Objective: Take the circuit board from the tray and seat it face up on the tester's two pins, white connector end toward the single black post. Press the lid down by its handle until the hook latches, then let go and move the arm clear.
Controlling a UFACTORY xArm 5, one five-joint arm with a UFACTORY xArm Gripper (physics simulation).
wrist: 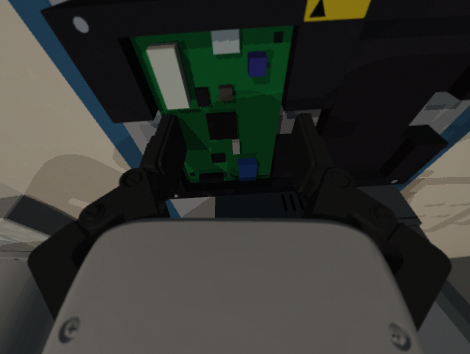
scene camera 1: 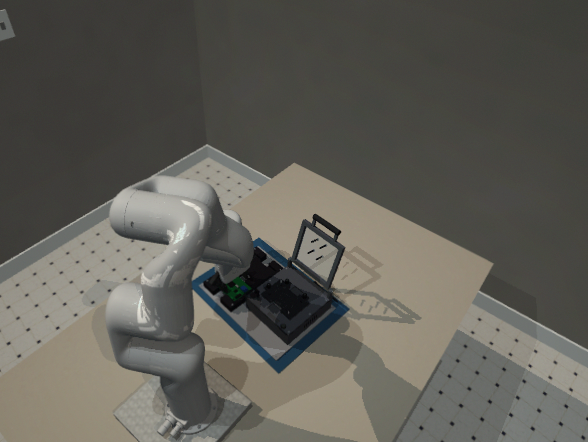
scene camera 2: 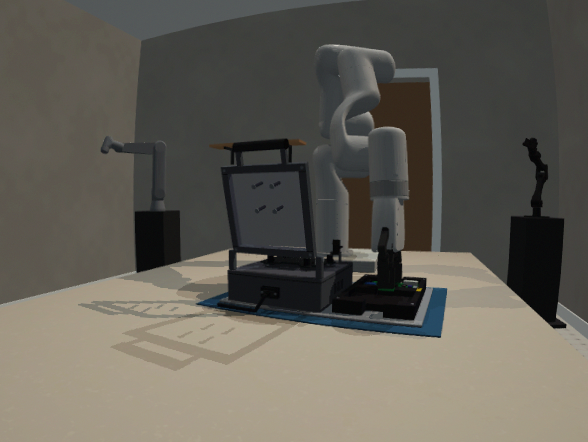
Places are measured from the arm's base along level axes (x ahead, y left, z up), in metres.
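Pixels of known places: gripper, between the fingertips: (wrist: 236, 132) (scene camera 1: 234, 283) (scene camera 2: 390, 285); arm's base, origin of its link: (scene camera 1: 191, 408).
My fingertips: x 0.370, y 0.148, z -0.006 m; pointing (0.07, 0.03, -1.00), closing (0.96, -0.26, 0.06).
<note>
For each thing: its middle in the pictures, then the offset to it from my fingertips. "spot": a spot on its surface instead. Level surfaces: height alone.
- green circuit board, middle of its body: (wrist: 223, 133) (scene camera 2: 390, 284) (scene camera 1: 232, 284) dx -0.008, dy +0.002, dz +0.000 m
- black tray, a spot on its surface: (wrist: 330, 65) spot: dx +0.053, dy +0.027, dz +0.005 m
- handle, middle of its body: (scene camera 2: 259, 145) (scene camera 1: 326, 224) dx +0.153, dy -0.212, dz +0.245 m
- blue mat, height of its surface: dz -0.021 m
- table, height of its surface: dz -0.023 m
- black cable, a spot on its surface: (scene camera 2: 240, 306) spot: dx +0.139, dy -0.250, dz -0.014 m
The green circuit board (wrist: 255, 110) (scene camera 1: 237, 290) lies face up in the black tray (wrist: 330, 65) (scene camera 2: 375, 303), with its white connector (wrist: 170, 77) at the upper left in the wrist view. My gripper (wrist: 236, 132) is open, pointing down, with one finger on either side of the board; the left finger is close to the board's edge, the right one stands further off. The tester (scene camera 1: 289, 305) (scene camera 2: 280, 285) is beside the tray. Its lid (scene camera 1: 298, 250) (scene camera 2: 309, 210) stands upright, with the handle (scene camera 1: 327, 224) (scene camera 2: 261, 145) at the top. The two pins are too small to make out.
A blue mat (scene camera 1: 279, 366) (scene camera 2: 435, 320) lies under the tray and tester on the table (scene camera 1: 400, 280) (scene camera 2: 280, 390). The raised lid stands at the tester's far side in scene camera 1. A black cable (scene camera 2: 240, 306) runs from the tester's back.
</note>
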